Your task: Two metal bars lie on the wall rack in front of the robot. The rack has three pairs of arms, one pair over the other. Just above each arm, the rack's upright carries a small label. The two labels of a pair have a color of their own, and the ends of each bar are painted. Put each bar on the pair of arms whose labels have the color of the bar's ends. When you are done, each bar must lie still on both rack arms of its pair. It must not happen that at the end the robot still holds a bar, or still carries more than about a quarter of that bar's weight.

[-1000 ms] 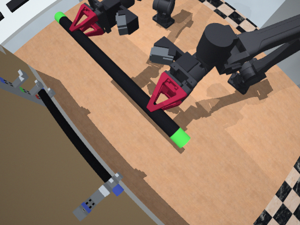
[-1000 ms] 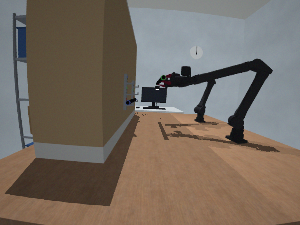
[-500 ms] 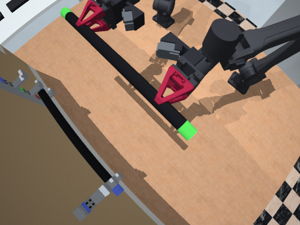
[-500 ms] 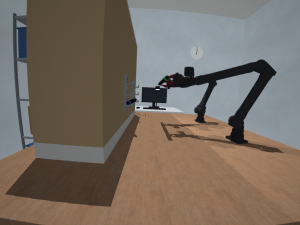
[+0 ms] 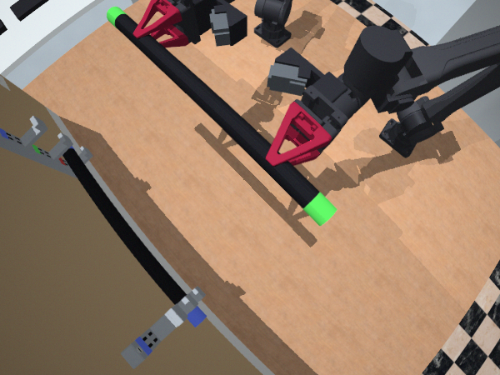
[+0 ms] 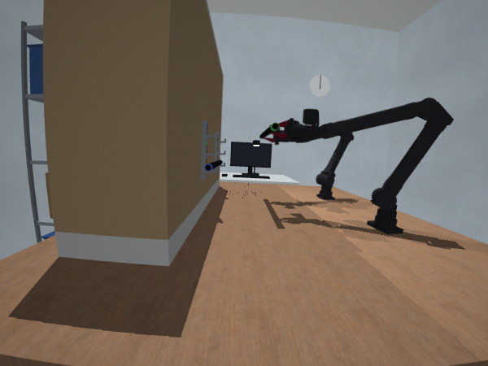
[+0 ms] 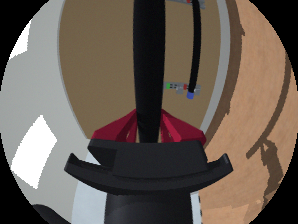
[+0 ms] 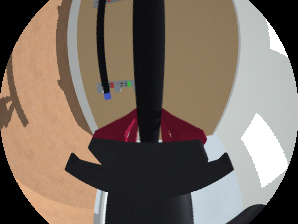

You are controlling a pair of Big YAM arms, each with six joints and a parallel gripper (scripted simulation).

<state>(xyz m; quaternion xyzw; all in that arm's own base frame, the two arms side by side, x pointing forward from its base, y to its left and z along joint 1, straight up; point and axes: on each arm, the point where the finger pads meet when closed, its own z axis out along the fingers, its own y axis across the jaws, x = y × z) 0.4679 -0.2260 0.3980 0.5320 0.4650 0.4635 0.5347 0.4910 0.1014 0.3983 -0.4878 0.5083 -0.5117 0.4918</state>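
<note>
The green-ended bar lies 150 mm to the right of my left hand. Also, from my left hand: brown wall 450 mm ahead, 140 mm to the right, 50 mm above; then blue-ended bar 260 mm ahead, 180 mm below, 160 mm to the right.
</note>
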